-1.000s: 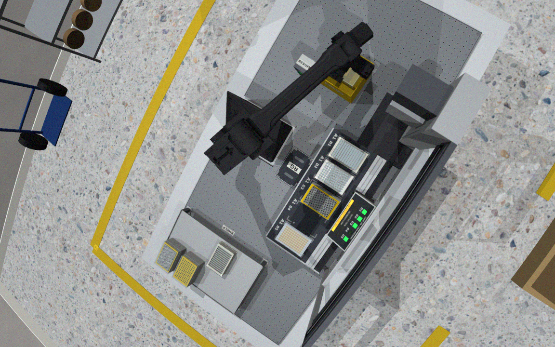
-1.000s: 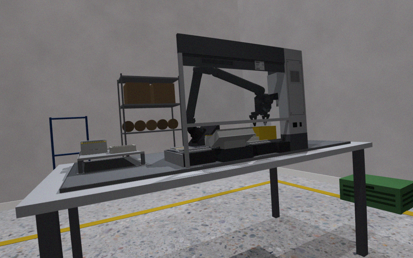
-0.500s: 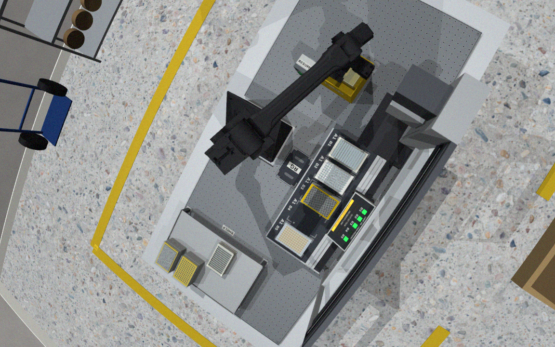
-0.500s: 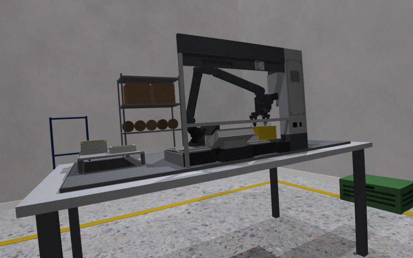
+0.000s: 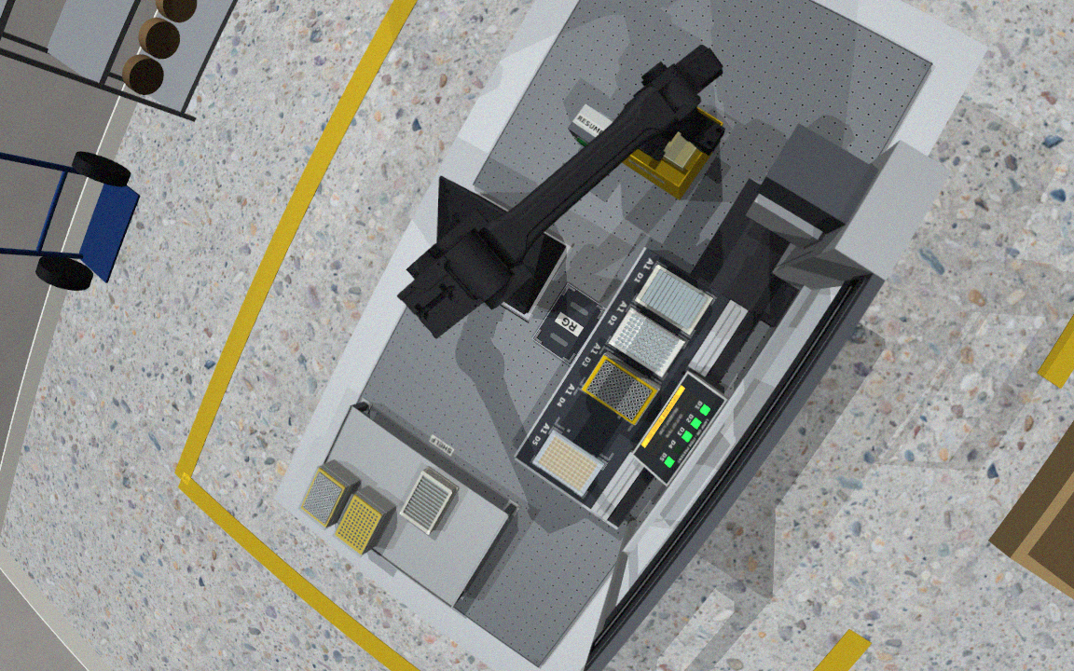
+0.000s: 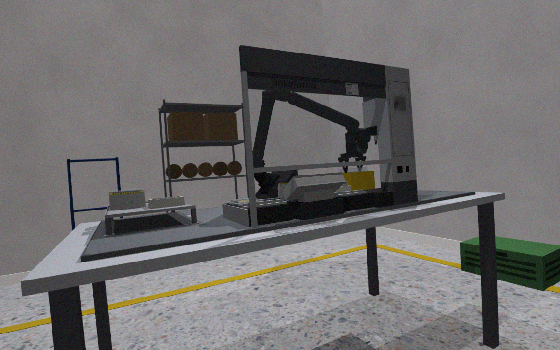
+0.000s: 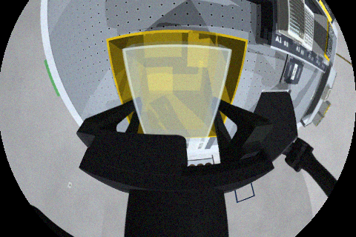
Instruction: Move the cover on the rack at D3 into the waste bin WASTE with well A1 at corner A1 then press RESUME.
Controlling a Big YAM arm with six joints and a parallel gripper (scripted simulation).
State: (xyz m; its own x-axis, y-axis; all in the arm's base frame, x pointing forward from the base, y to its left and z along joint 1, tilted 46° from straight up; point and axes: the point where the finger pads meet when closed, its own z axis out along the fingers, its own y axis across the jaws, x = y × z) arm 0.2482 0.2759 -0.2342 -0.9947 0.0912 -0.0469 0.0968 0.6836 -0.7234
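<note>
My hand is 10 mm below the clear cover. The rest, counted from my hand: plate 370 mm to the right, 160 mm ahead, 80 mm below; yellow waste bin 100 mm below; resume box 150 mm behind, 80 mm below, 60 mm to the right.
</note>
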